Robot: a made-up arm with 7 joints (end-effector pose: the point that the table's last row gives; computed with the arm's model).
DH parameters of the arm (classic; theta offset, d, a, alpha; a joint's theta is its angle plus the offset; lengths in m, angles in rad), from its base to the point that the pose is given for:
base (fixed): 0 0.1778 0.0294 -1.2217
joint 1: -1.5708 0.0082 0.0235 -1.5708
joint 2: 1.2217 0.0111 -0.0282 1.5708
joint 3: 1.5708 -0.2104 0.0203 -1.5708
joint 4: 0 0.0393 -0.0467 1.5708
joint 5: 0 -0.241 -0.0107 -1.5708
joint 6: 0 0.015 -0.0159 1.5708
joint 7: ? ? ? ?
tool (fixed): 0 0.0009 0 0
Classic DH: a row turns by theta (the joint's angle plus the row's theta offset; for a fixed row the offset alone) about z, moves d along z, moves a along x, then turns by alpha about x.
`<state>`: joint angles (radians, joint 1 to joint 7).
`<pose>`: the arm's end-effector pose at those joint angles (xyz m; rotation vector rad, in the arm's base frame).
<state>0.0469 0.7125 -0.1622 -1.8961 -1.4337 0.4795 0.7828</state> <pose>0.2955 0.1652 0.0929 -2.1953 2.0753 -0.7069</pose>
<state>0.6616 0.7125 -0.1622 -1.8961 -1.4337 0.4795 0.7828</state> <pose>0.1682 0.2092 -0.0279 2.3247 -1.6388 0.0403</pose>
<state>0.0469 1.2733 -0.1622 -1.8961 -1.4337 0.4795 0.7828</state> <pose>0.2995 0.1926 0.1936 -1.8567 1.9877 -0.0866</pose>
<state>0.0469 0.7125 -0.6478 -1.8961 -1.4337 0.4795 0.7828</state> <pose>0.2772 0.0701 0.0117 1.7418 -2.2552 0.3494</pose>
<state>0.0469 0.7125 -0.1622 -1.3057 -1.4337 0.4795 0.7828</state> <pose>0.2678 0.2556 -0.0056 2.5899 -1.5994 0.0777</pose>
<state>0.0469 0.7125 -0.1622 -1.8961 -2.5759 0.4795 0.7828</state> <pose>0.2842 0.1333 0.1016 -1.4094 1.5400 0.0793</pose>
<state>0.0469 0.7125 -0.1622 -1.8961 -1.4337 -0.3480 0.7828</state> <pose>0.3137 0.1602 0.0954 1.3536 -2.5706 0.0392</pose>
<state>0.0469 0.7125 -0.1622 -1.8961 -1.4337 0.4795 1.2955</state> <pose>0.2975 0.1618 0.0884 1.7994 -1.8721 1.1480</pose>
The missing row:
joint 7: 0 -0.0002 -0.0118 1.5708
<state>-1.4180 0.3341 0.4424 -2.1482 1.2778 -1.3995 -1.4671</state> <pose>0.1780 0.0952 0.4556 0.6708 0.0645 -2.6694</pose>
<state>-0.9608 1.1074 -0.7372 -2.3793 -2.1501 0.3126 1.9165</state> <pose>0.2011 -0.0446 0.2954 -0.0141 2.7773 -0.6879</pose>
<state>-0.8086 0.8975 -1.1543 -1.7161 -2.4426 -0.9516 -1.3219</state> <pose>0.3129 -0.0506 0.0972 1.1865 0.1276 0.8083</pose>
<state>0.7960 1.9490 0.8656 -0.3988 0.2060 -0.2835 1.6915</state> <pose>0.1314 0.4137 0.4123 1.5849 -1.0624 2.0918</pose>
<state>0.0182 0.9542 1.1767 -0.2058 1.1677 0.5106 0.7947</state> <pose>0.0244 0.3868 -0.0264 -0.0961 1.0602 2.5119</pose>
